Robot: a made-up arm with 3 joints. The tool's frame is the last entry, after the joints. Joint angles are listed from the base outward. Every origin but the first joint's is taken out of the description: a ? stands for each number. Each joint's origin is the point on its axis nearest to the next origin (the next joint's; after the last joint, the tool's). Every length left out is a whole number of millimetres.
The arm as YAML. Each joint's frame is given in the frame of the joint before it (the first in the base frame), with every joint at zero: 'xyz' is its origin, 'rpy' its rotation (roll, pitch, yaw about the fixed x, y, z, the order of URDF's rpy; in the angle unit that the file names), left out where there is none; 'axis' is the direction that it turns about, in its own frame. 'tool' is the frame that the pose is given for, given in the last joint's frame.
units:
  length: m
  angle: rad
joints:
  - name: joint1
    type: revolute
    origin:
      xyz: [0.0, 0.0, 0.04]
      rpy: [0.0, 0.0, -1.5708]
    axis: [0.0, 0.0, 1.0]
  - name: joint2
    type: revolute
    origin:
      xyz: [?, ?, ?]
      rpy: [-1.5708, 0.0, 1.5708]
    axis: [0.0, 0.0, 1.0]
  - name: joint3
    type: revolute
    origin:
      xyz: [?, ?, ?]
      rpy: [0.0, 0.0, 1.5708]
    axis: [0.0, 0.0, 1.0]
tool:
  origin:
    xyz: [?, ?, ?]
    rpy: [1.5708, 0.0, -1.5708]
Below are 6 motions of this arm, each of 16 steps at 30 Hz.
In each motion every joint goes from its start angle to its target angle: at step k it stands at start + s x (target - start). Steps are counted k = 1, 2, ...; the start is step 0. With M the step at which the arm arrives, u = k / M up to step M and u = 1 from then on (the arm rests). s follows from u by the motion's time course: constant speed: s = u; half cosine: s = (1 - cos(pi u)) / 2; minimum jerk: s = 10 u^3 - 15 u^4 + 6 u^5.
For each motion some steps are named. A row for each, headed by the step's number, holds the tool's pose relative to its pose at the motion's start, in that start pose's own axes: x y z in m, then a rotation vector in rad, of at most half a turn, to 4 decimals.
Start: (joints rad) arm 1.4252 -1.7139 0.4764
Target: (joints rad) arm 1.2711 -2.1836 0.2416
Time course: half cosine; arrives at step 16
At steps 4, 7, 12, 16:
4: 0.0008 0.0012 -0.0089 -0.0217 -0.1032 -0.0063
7: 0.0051 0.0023 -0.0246 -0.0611 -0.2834 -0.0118
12: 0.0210 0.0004 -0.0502 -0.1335 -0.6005 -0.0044
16: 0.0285 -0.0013 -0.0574 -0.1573 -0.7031 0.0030

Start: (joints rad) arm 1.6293 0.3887 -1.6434
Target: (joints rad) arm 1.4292 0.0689 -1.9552
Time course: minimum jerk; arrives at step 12
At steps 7, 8, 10, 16:
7: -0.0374 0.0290 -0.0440 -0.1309 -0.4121 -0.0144
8: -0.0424 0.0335 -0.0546 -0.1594 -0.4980 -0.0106
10: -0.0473 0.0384 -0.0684 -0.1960 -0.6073 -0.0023
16: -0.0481 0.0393 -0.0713 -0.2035 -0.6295 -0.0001

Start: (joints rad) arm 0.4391 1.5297 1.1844
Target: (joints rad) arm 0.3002 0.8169 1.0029
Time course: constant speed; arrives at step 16
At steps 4, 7, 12, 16:
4: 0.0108 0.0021 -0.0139 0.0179 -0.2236 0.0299
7: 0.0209 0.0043 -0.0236 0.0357 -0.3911 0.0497
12: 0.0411 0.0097 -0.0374 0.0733 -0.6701 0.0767
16: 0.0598 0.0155 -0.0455 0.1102 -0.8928 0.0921

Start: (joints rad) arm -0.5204 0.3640 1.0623
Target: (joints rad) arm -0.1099 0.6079 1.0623
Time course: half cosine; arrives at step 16
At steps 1, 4, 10, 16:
1: 0.0000 -0.0005 0.0006 -0.0039 0.0023 0.0006
4: -0.0005 -0.0073 0.0101 -0.0596 0.0357 0.0076
10: -0.0014 -0.0277 0.0513 -0.2836 0.1675 0.0171
16: -0.0012 -0.0342 0.0763 -0.4114 0.2405 0.0093

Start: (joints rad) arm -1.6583 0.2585 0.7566
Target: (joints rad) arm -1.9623 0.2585 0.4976
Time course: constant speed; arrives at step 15
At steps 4, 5, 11, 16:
4: -0.0092 0.0143 -0.0148 0.0674 -0.0690 -0.0451
5: -0.0113 0.0182 -0.0184 0.0837 -0.0863 -0.0571
11: -0.0225 0.0441 -0.0386 0.1777 -0.1891 -0.1352
16: -0.0282 0.0635 -0.0506 0.2360 -0.2570 -0.1929

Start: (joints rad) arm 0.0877 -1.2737 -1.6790
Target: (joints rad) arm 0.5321 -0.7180 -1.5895
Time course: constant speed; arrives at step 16
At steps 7, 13, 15, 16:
7: 0.0191 0.0045 0.0325 0.0632 0.2814 -0.1845
13: 0.0402 -0.0047 0.0500 0.1592 0.5185 -0.3287
15: 0.0472 -0.0105 0.0534 0.1996 0.5960 -0.3729
16: 0.0506 -0.0139 0.0546 0.2213 0.6344 -0.3942

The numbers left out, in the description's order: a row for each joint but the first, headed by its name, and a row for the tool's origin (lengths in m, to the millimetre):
joint2: 0.13 -0.07 0.0
joint3: -0.08 0.08 0.0
tool: -0.06 0.09 0.0

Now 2 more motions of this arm.
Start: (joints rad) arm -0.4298 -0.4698 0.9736
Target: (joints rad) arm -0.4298 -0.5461 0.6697
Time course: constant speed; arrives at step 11
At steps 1, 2, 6, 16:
1: -0.0012 0.0000 -0.0030 0.0000 -0.0346 0.0000
2: -0.0024 0.0000 -0.0061 0.0000 -0.0691 0.0000
6: -0.0058 0.0000 -0.0188 0.0000 -0.2074 0.0000
16: -0.0074 0.0000 -0.0357 0.0000 -0.3802 0.0000

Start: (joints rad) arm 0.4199 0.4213 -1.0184
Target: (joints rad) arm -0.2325 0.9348 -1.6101
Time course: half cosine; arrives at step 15
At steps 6, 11, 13, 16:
6: -0.0132 0.0679 0.0288 -0.1292 -0.0269 -0.1847
11: -0.0038 0.1694 0.0516 -0.3207 -0.0636 -0.4401
13: 0.0035 0.1940 0.0539 -0.3701 -0.0724 -0.5028
16: 0.0065 0.2025 0.0544 -0.3877 -0.0754 -0.5249

